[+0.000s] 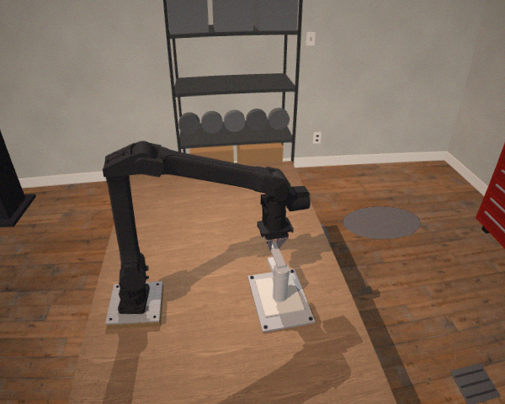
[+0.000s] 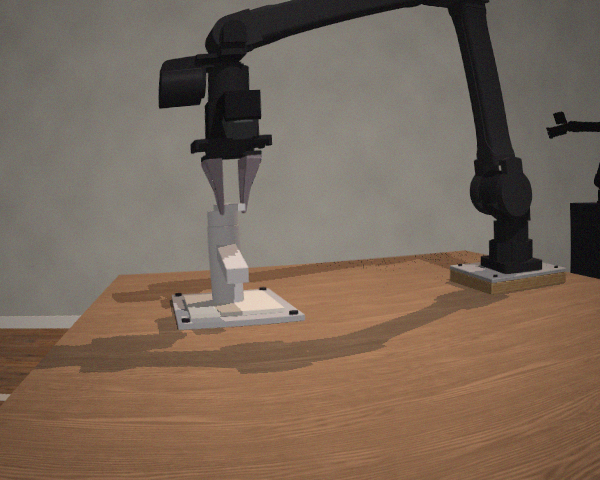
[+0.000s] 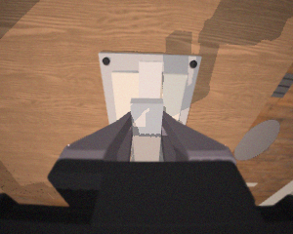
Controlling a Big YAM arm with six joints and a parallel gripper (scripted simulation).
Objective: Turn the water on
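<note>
My gripper is now 3 cm to the left of the lever and 1 cm short of it. The rest, counted from my hand: white tap 6 cm to the right, 5 cm below, 1 cm ahead.
</note>
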